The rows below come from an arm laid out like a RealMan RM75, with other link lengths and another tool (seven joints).
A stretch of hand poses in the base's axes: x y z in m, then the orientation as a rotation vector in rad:
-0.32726, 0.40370, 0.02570, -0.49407, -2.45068, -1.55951
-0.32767, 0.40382, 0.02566, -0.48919, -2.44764, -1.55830
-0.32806, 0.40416, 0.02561, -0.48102, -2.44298, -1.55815
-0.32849, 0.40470, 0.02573, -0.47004, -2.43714, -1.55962
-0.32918, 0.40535, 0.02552, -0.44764, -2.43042, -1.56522
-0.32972, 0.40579, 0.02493, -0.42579, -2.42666, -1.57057
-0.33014, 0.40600, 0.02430, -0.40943, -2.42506, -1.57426
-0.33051, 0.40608, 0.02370, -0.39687, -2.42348, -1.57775
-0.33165, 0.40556, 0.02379, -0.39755, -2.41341, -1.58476
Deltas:
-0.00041, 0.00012, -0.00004, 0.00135, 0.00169, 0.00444
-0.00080, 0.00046, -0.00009, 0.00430, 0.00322, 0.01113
-0.00123, 0.00100, 0.00003, 0.00886, 0.00406, 0.01944
-0.00192, 0.00165, -0.00018, 0.01687, 0.00057, 0.03395
-0.00246, 0.00209, -0.00077, 0.02324, -0.00490, 0.04724
-0.00288, 0.00230, -0.00140, 0.02725, -0.00979, 0.05688
-0.00325, 0.00238, -0.00200, 0.03081, -0.01370, 0.06415
-0.00439, 0.00186, -0.00191, 0.03907, -0.01017, 0.06442

